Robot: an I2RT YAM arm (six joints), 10 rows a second.
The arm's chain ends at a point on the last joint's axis. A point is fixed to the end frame.
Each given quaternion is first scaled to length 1.
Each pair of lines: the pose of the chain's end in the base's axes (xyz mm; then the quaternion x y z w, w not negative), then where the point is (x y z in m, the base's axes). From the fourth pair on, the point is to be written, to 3 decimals.
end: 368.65, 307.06, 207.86, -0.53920, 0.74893, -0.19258, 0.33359
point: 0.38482 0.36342 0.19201
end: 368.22, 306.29, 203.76, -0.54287, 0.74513, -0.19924, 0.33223
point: 0.38423 0.36247 0.18715
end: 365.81, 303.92, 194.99, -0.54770, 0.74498, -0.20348, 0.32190
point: 0.38158 0.35975 0.17701
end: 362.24, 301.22, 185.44, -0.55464, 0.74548, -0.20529, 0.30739
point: 0.377 0.357 0.166
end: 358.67, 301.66, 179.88, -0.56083, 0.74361, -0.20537, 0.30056
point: 0.373 0.357 0.159
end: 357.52, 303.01, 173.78, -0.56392, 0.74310, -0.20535, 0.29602
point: 0.372 0.358 0.153
